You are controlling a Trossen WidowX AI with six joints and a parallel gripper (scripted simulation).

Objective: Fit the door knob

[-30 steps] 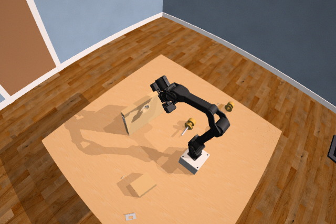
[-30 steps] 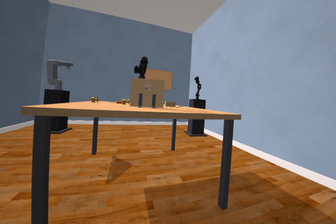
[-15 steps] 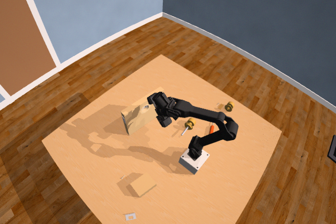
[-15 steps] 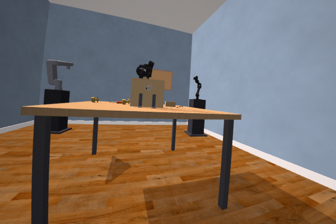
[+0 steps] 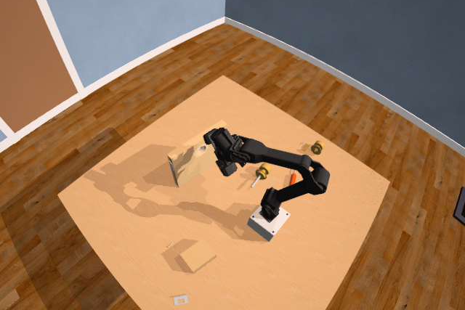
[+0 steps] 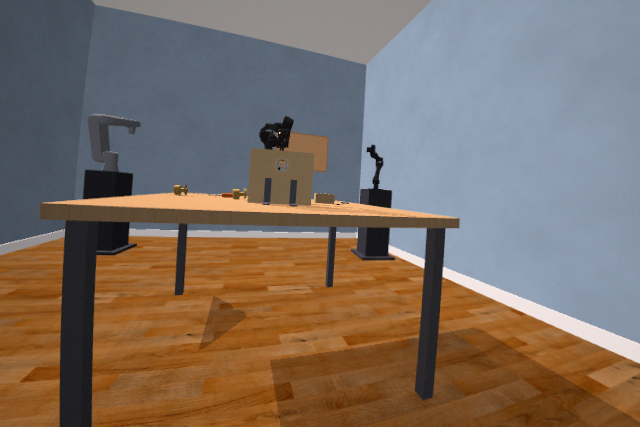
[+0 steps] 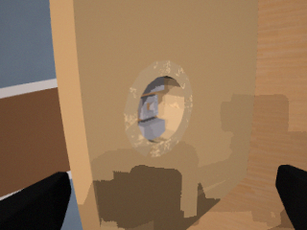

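Now: hand 11 cm short of the square socket and 9 cm above it. Round my hand: upright wooden slab: 11 cm ahead, 12 cm below; orange screwdriver: 24 cm behind, 33 cm to the right, 27 cm below; small wood block: 23 cm behind, 29 cm to the left, 25 cm below.
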